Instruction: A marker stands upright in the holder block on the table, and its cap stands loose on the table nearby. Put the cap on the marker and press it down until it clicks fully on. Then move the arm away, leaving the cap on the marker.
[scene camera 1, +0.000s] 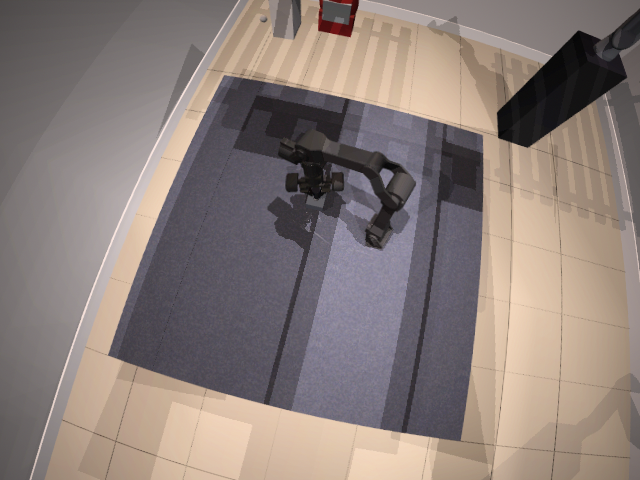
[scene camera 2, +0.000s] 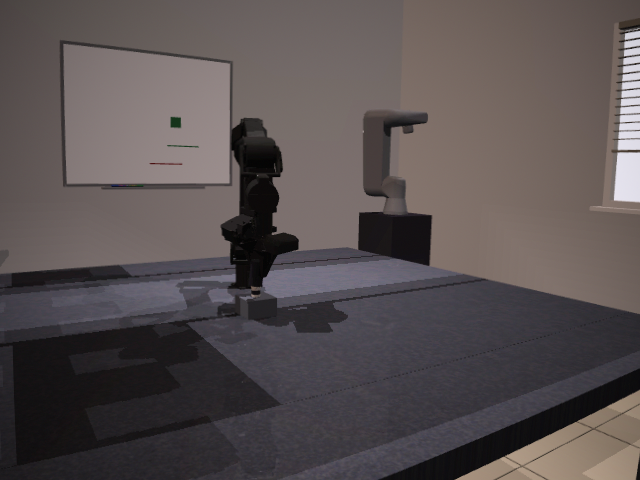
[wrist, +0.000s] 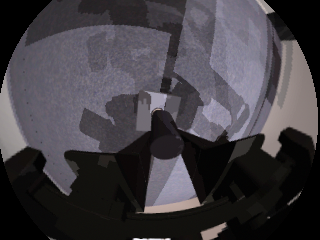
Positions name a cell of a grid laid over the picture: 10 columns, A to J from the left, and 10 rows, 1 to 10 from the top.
Scene:
My gripper shows in scene camera 1 (E5), in scene camera 2 (E6) and in the wrist view (F6).

